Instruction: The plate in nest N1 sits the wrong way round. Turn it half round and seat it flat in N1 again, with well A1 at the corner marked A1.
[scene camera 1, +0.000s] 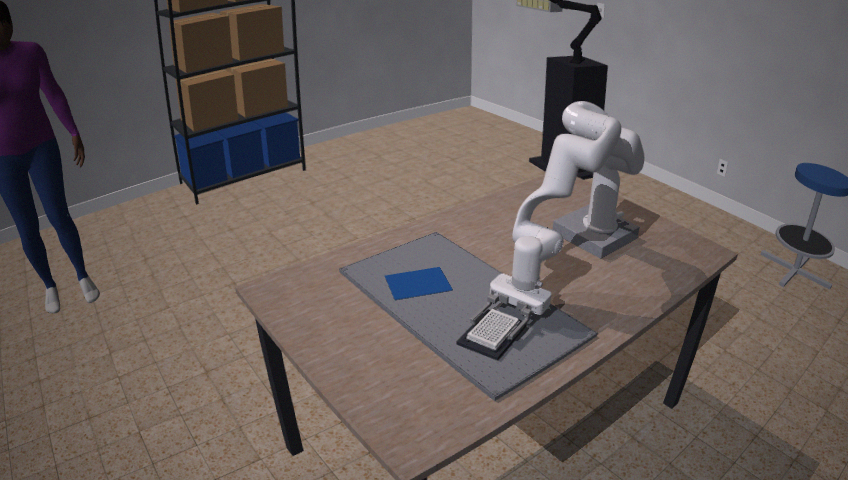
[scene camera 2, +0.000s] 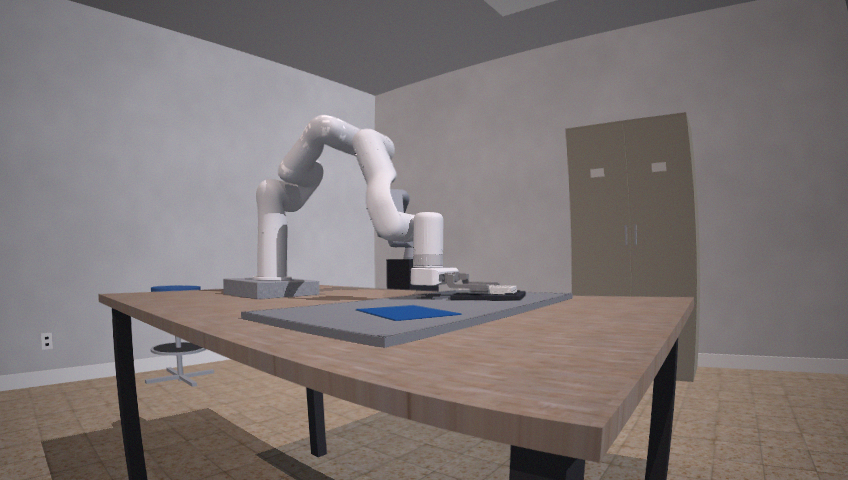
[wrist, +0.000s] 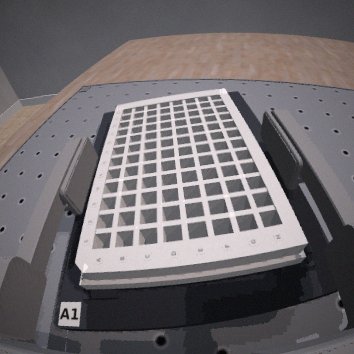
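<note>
The white many-welled plate lies in the black nest. It looks level, with no clear tilt. In the wrist view its row letters run A to H from left to right along the near edge, and its A and 1 corner is at the near left, beside the white A1 label on the nest. My gripper is open. Its fingers stand on either side of the plate's long sides, with a visible gap at each pad. The seating under the plate is hidden.
The nest stands on a grey perforated board on the wooden table. A flat blue rectangle lies on the board. A person stands at the far left of scene camera 1.
</note>
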